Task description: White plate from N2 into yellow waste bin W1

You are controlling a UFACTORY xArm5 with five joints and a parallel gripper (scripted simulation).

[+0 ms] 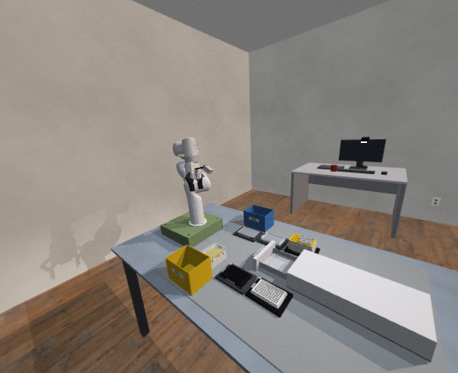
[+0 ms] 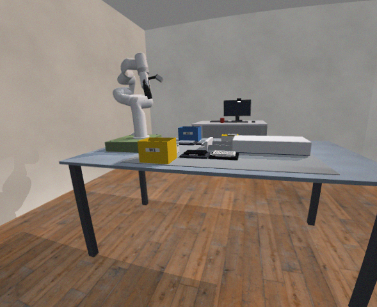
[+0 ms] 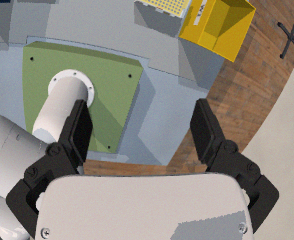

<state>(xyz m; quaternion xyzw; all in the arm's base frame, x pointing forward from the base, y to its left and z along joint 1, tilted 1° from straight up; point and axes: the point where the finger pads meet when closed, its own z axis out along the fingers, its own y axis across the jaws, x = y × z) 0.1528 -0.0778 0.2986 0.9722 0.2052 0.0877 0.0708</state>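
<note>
Right now my hand is 520 mm short of the white plate, 60 mm to the left of it and 360 mm above it. The rest, counted from my hand: blue bin: 130 mm ahead, 420 mm to the left, 340 mm below; yellow waste bin W1: 170 mm ahead, 220 mm to the right, 340 mm below; black plate: 350 mm ahead, 70 mm to the right, 360 mm below.
</note>
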